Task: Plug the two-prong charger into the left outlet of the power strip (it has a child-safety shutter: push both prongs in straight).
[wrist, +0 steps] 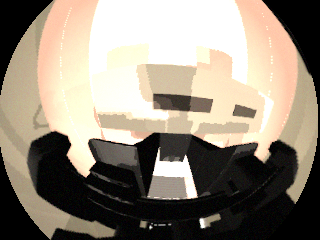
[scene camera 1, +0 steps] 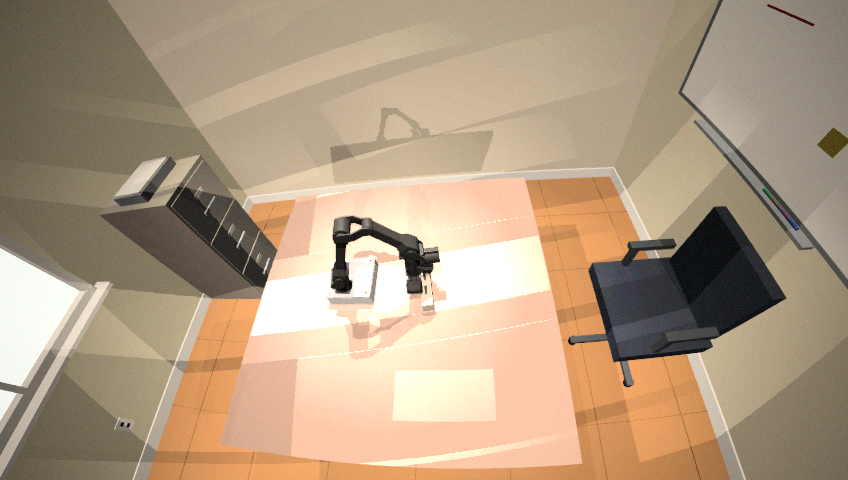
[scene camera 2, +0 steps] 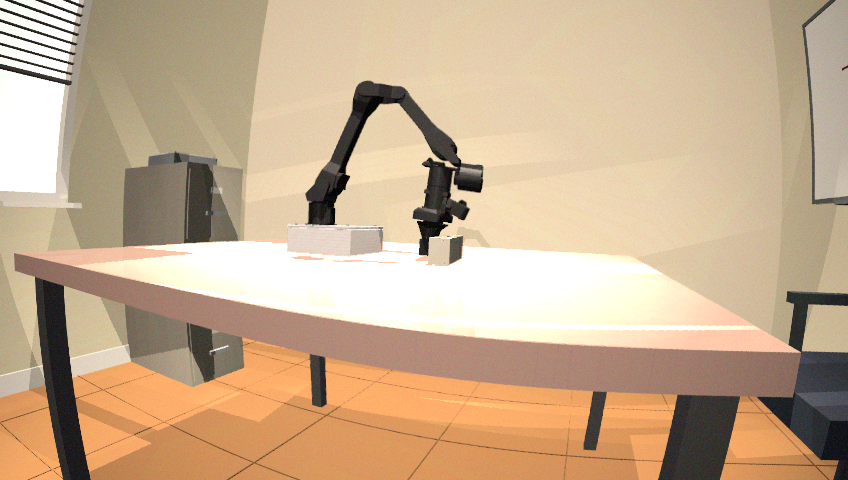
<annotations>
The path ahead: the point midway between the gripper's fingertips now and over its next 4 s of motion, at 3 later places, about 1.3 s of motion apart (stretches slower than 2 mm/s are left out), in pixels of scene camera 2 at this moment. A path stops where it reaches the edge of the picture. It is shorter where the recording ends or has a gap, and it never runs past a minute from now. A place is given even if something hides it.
My gripper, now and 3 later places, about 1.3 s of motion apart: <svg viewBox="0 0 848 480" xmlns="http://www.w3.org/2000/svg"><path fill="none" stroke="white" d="M429 251L426 251L414 250L419 220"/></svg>
</annotations>
